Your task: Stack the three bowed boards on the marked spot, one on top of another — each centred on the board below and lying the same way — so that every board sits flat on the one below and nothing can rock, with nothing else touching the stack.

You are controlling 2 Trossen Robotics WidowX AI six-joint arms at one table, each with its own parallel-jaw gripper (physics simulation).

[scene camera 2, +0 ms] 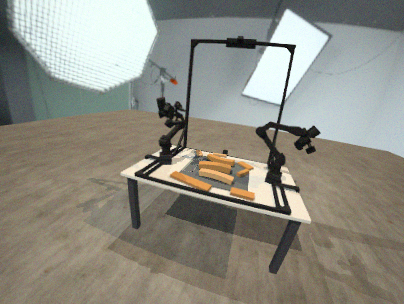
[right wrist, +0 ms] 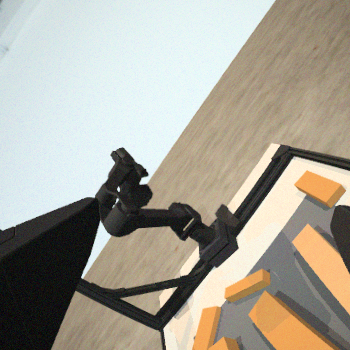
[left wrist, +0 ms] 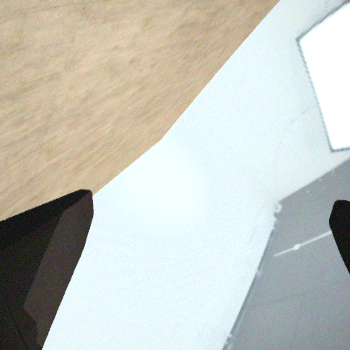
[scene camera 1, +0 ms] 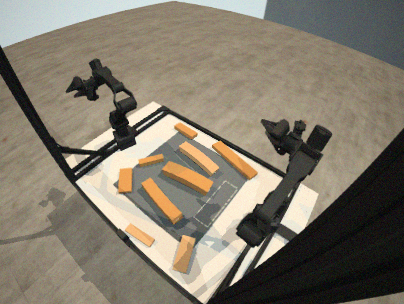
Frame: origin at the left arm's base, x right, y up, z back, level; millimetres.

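Seen in the pictures: left gripper, between the fingertips: [left wrist: 216,207] [scene camera 1: 69,94]; right gripper, between the fingertips: [scene camera 2: 183,116] [right wrist: 219,213] [scene camera 1: 263,126]; left arm's base, origin of its link: [scene camera 2: 274,172] [right wrist: 207,236] [scene camera 1: 122,133]; right arm's base, origin of its link: [scene camera 2: 165,153].
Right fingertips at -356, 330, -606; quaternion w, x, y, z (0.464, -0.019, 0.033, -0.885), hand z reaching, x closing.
Observation:
Pixels of each thing's top centre, then the offset from my right fingertips to it, as dx, dy, dz. "spot": a spot on its surface instead.
- pale rectangular outline, a spot on its surface: [scene camera 1: 223,207] spot: +142, -399, -32
- long straight board, centre of its top: [scene camera 1: 234,157] [scene camera 2: 190,179] -82, -374, +155
- far corner, a spot on its surface: [right wrist: 320,189] [scene camera 1: 188,131] spot: +11, -378, +455
Three bowed orange boards lie apart on the grey mat: a paler one [scene camera 1: 199,158] [scene camera 2: 216,176] [right wrist: 322,262], a middle one [scene camera 1: 187,177] [scene camera 2: 215,167] [right wrist: 282,320], and one [scene camera 1: 161,200] nearer the front in scene camera 1. The marked spot, a pale rectangular outline [scene camera 1: 223,207], lies on the mat's right part in scene camera 1, with no board on it. My left gripper [scene camera 1: 70,84] [left wrist: 216,207] is open and empty, raised beyond the table's left edge. My right gripper [scene camera 1: 266,127] is open and empty, raised high at the right.
A long straight board [scene camera 1: 234,160] [scene camera 2: 191,181] lies by the far rail in scene camera 1. Several short blocks lie around the mat, including one at the far corner [scene camera 1: 185,131] [scene camera 2: 242,193] [right wrist: 320,189], a thin one [scene camera 1: 139,235] and one near the outline [scene camera 1: 184,254]. Black frame posts [scene camera 2: 188,95] rise from the table.

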